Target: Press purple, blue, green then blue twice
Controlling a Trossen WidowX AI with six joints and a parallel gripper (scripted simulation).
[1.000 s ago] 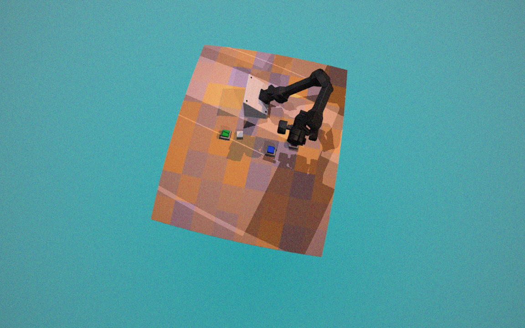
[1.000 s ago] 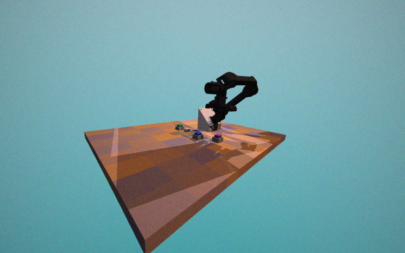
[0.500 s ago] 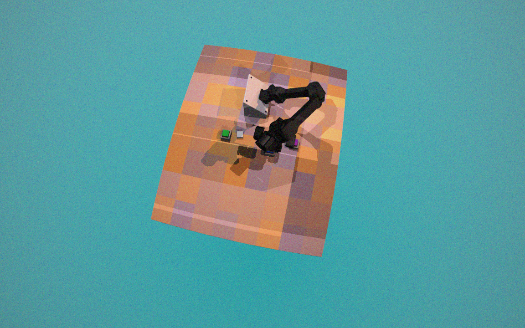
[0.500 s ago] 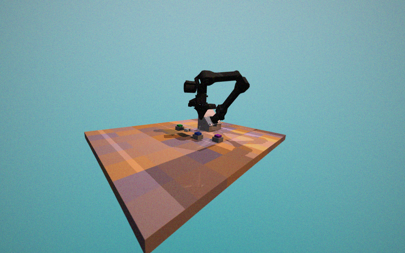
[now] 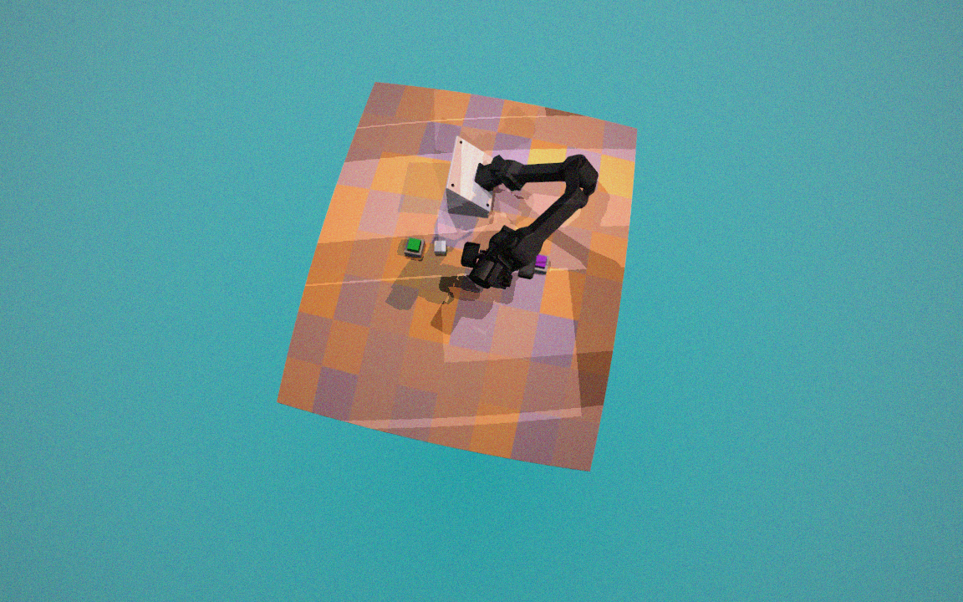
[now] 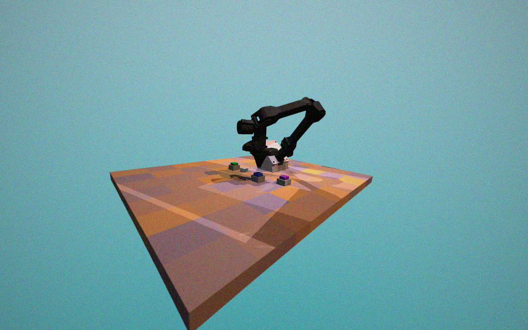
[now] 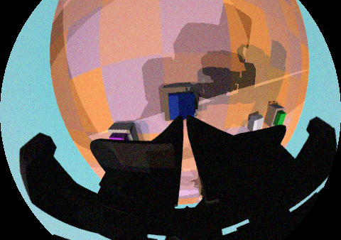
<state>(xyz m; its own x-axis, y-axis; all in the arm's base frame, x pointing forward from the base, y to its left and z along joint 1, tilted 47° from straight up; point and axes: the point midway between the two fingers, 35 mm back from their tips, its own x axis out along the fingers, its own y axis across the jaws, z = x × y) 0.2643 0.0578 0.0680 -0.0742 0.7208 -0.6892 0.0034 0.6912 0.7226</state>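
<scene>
My gripper tip is 3 cm above the blue button. Round my gripper tip: green button 4 cm behind, 24 cm to the right, 3 cm below; small white block 5 cm behind, 17 cm to the right, 6 cm below; purple button 6 cm behind, 11 cm to the left, 3 cm below.
</scene>
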